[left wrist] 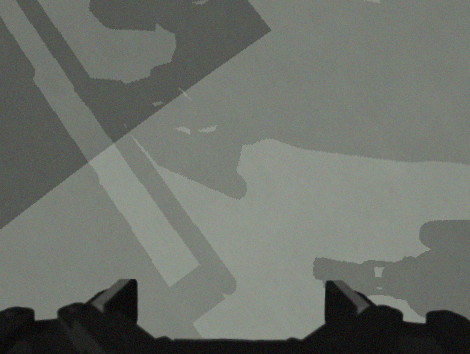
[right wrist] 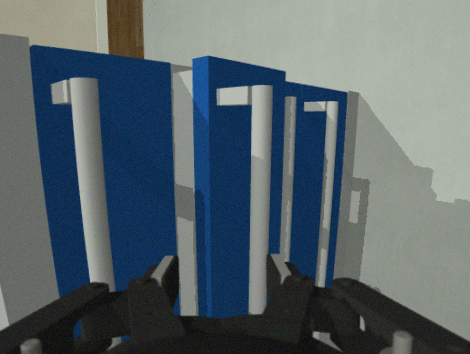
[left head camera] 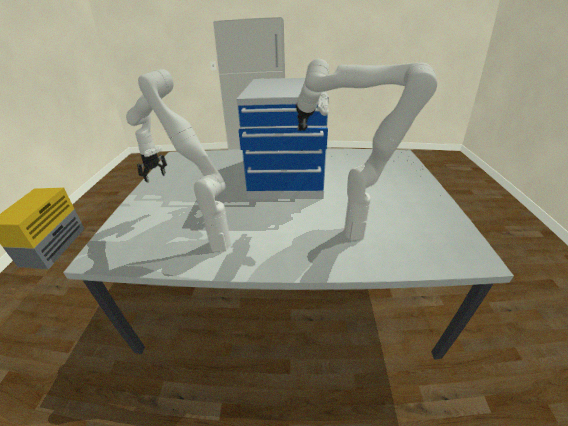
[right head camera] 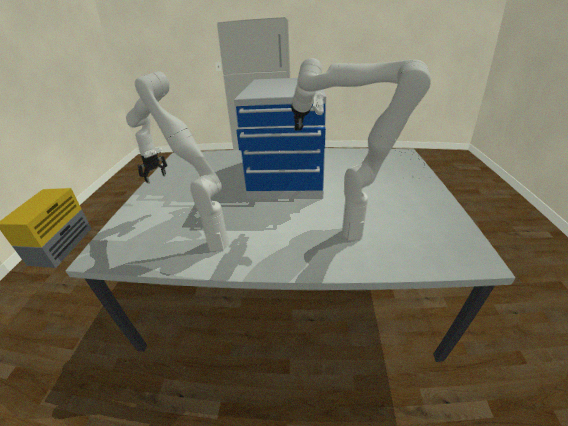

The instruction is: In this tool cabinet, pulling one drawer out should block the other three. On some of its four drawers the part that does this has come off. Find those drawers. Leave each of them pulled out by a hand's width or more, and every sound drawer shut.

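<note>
The tool cabinet (left head camera: 270,92) (right head camera: 265,91) has four blue drawers. The second drawer from the top (left head camera: 280,143) (right head camera: 280,143) (right wrist: 230,175) stands out a short way, its side showing. The top drawer (left head camera: 250,119) (right head camera: 250,119) (right wrist: 135,150), third drawer (left head camera: 280,161) (right head camera: 280,161) and bottom drawer (left head camera: 285,181) (right head camera: 285,181) look shut. My right gripper (left head camera: 302,128) (right head camera: 298,128) (right wrist: 222,271) is open before the upper drawers; in its wrist view the second handle (right wrist: 261,200) shows just inside one fingertip. My left gripper (left head camera: 155,176) (right head camera: 155,177) (left wrist: 231,301) is open and empty, left of the cabinet.
The cabinet stands on the large grey table (left head camera: 410,250) (right head camera: 410,250), behind both arm bases. A tall grey fridge (left head camera: 245,50) (right head camera: 250,50) stands behind it. A yellow and grey box (left head camera: 35,215) (right head camera: 40,215) is beyond the table's left edge.
</note>
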